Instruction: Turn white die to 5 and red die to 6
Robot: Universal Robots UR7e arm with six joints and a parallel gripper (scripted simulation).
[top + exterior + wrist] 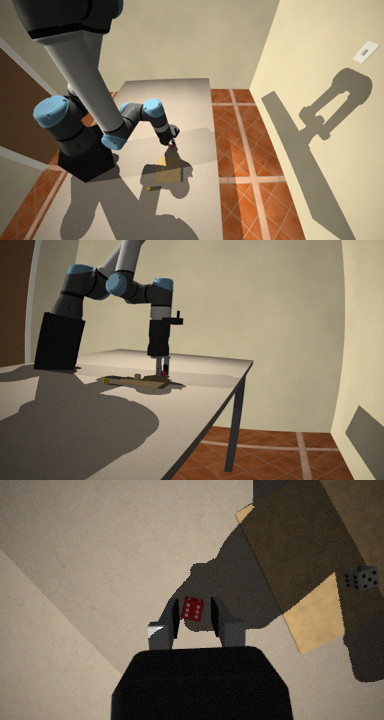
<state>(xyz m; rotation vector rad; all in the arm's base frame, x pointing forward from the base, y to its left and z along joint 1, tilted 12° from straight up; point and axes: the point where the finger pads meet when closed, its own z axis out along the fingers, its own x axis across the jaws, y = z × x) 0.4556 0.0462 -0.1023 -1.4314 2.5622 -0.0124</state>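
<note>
The red die lies 1 cm below my hand. Round my hand: white die: 5 cm behind, 13 cm to the right, 1 cm below; yellow die: 12 cm behind, 23 cm to the right, 1 cm below; tan mat: 3 cm behind, 13 cm to the right, 2 cm below.
</note>
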